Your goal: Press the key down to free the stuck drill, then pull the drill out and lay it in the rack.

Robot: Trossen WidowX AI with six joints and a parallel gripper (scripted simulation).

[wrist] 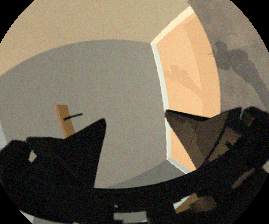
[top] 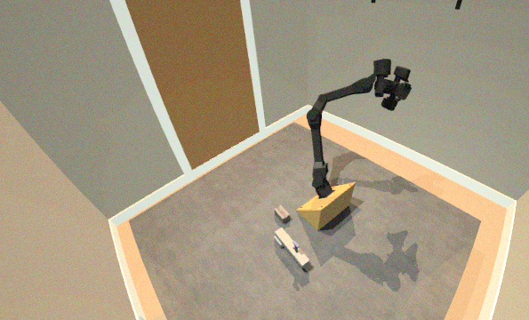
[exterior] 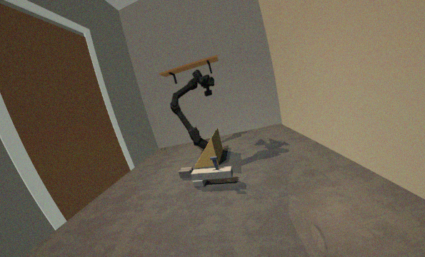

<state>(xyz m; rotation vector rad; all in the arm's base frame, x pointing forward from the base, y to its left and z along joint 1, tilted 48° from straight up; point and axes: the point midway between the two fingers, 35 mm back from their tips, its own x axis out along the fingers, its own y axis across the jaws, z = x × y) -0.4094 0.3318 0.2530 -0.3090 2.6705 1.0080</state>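
Right now my gripper tip is 740 mm short of the blue piece, 60 mm to the right of it and 380 mm above it. From my gripper tip the other things lie so: drill 740 mm ahead, 10 mm to the left, 420 mm below; then fixture 740 mm ahead, 30 mm to the left, 430 mm below.
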